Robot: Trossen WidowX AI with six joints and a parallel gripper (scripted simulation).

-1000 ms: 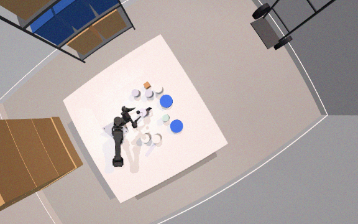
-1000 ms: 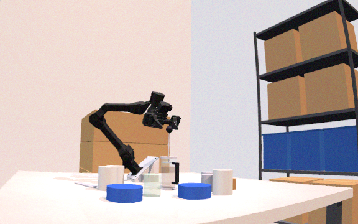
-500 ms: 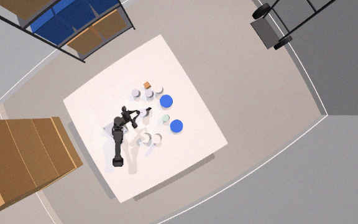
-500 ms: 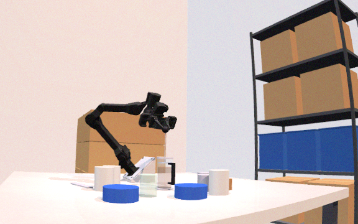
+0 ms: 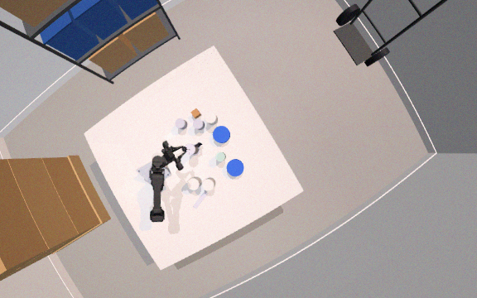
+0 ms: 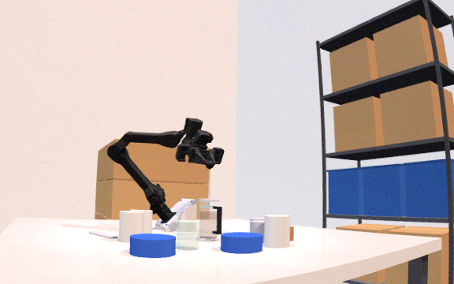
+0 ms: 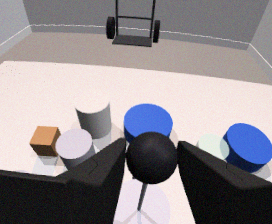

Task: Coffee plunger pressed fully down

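The coffee press lies 1 cm ahead of my gripper tip and 14 cm below it. From my gripper tip the other things lie so: pale green glass (12 cm ahead, 15 cm to the right, 23 cm below); small brown box (15 cm ahead, 21 cm to the left, 24 cm below).
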